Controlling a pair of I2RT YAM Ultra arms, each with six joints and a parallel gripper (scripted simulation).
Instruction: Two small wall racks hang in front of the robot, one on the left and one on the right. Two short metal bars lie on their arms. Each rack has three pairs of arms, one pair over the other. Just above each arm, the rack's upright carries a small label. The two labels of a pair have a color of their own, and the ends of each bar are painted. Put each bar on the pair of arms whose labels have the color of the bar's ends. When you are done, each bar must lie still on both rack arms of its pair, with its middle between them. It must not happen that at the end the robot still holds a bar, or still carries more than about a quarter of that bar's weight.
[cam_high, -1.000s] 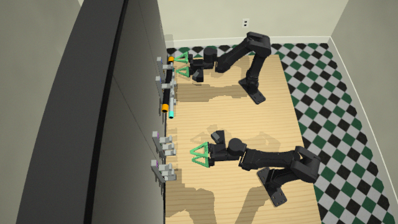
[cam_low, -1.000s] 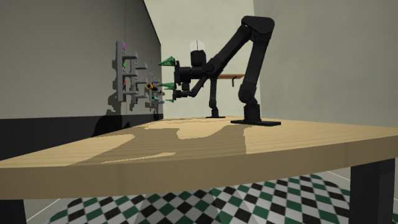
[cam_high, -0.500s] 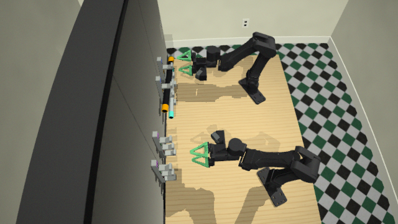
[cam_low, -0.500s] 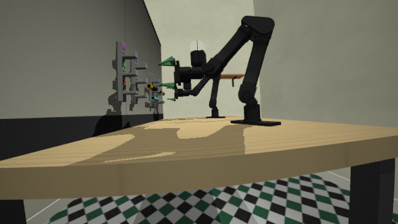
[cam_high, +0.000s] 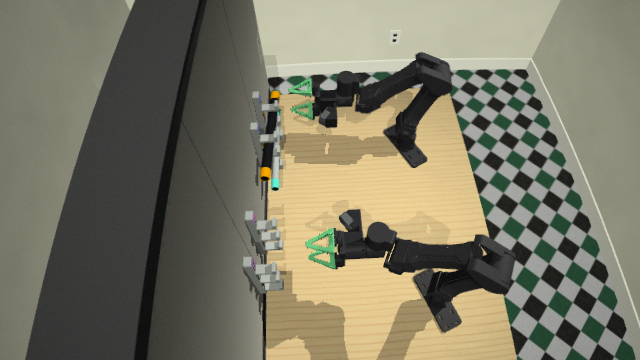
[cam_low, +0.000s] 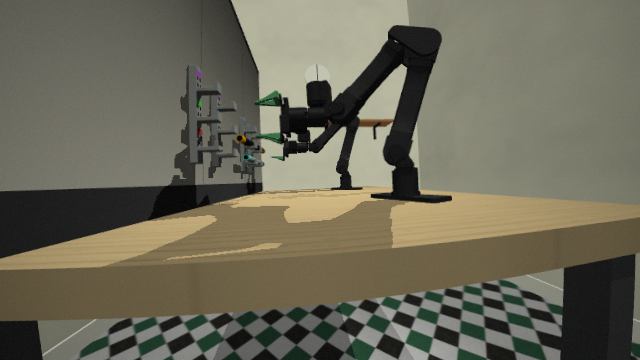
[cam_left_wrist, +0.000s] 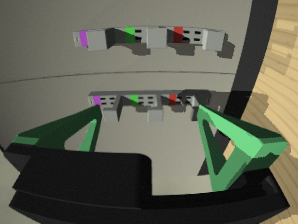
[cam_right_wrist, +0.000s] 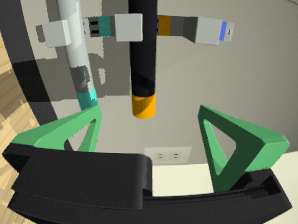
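My right hand is 12 cm to the right of the black bar, 8 cm short of it and 1 cm above it. The rest, counted from my right hand: pale bar (12 cm to the left, 8 cm below, 7 cm ahead).
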